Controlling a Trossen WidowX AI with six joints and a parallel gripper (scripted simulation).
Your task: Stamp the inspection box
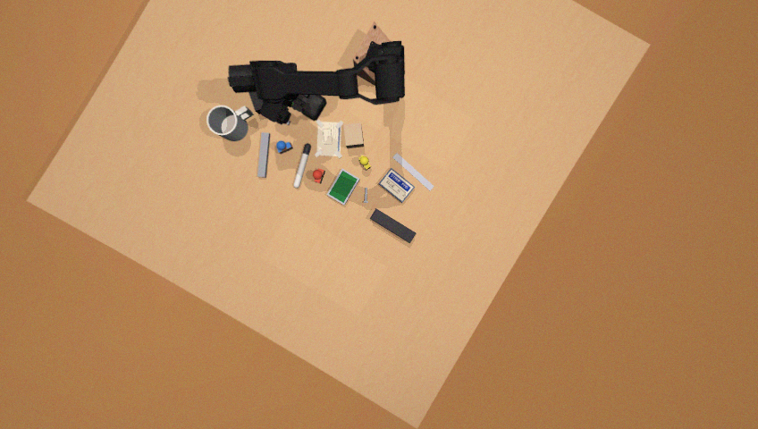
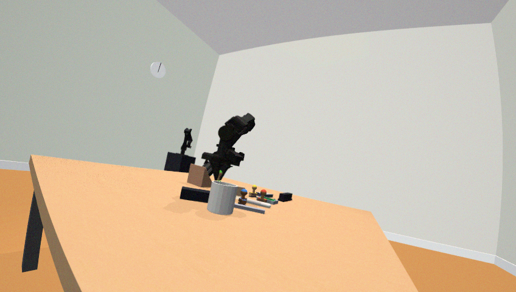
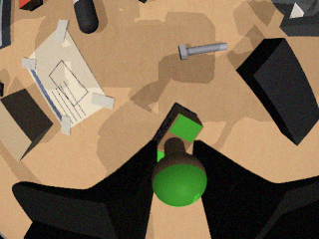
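My gripper tip is 200 mm to the right of the green ink pad, 170 mm short of it and 70 mm above it. The rest, counted from my gripper tip: blue stamp (130 mm ahead, 50 mm below); white card (110 mm to the left, 70 mm below, 50 mm ahead); green-knobbed stamp (right at my gripper tip).
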